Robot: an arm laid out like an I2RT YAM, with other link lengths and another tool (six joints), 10 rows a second.
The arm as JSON. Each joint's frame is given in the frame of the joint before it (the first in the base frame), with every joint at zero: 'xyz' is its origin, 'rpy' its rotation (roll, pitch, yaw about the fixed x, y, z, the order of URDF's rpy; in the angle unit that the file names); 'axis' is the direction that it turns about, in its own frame. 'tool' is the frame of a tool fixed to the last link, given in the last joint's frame.
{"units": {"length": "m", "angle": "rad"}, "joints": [
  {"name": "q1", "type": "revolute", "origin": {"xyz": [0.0, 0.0, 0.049], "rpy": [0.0, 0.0, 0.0]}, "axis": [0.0, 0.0, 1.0]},
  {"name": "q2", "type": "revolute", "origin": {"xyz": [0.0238, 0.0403, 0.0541], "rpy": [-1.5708, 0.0, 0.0]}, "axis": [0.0, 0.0, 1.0]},
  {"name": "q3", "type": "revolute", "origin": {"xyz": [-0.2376, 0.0, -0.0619], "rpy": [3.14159, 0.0, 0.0]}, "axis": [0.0, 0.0, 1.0]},
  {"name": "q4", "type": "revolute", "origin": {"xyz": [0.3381, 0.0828, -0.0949], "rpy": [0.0, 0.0, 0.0]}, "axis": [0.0, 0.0, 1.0]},
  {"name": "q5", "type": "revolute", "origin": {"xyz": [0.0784, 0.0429, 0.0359], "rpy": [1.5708, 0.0, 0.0]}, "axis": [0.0, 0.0, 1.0]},
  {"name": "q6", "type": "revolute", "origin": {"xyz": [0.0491, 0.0, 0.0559], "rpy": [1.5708, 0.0, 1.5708]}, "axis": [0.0, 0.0, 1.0]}
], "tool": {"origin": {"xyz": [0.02, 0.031, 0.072], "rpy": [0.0, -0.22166, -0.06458]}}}
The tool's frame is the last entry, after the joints.
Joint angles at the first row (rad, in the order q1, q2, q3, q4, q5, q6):
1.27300, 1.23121, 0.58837, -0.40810, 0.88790, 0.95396
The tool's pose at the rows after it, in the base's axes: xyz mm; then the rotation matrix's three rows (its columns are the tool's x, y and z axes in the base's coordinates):
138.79 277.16 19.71; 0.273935 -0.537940 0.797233; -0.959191 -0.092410 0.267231; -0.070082 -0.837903 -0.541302
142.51 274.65 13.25; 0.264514 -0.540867 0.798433; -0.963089 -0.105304 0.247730; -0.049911 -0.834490 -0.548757
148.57 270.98 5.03; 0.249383 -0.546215 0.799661; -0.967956 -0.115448 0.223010; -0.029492 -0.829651 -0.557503
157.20 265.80 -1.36; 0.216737 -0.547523 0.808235; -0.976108 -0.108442 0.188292; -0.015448 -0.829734 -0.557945
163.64 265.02 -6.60; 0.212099 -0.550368 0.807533; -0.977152 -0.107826 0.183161; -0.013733 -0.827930 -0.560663
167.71 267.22 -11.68; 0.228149 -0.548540 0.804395; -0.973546 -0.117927 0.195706; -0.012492 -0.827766 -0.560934
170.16 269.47 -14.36; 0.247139 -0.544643 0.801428; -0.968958 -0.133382 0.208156; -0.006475 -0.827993 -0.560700
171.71 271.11 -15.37; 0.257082 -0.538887 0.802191; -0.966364 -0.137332 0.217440; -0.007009 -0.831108 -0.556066
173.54 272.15 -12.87; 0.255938 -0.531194 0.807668; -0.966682 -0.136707 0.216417; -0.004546 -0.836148 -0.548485
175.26 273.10 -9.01; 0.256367 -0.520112 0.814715; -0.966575 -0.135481 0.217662; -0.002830 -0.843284 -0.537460
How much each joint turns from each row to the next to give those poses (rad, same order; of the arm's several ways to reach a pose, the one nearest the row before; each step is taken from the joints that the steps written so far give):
-0.00815, 0.02503, 0.00593, 0.00347, 0.01323, 0.00779
-0.01289, 0.02618, 0.00063, 0.01049, 0.00234, -0.00798
-0.02194, 0.03081, -0.00104, 0.01839, -0.00026, -0.01155
-0.03010, 0.02754, 0.00061, 0.01542, 0.00835, -0.00041
-0.02141, 0.01752, -0.00341, 0.03569, -0.00913, -0.02289
-0.01005, 0.01597, -0.00612, 0.05038, -0.01214, -0.03773
-0.00409, 0.01038, -0.00338, 0.03662, -0.00835, -0.03548
-0.00177, 0.00323, -0.00393, 0.02603, -0.00267, -0.01947
-0.00153, -0.00096, 0.00395, 0.00465, 0.00722, -0.00757
-0.00062, -0.00809, 0.00085, 0.00646, 0.00905, -0.01107

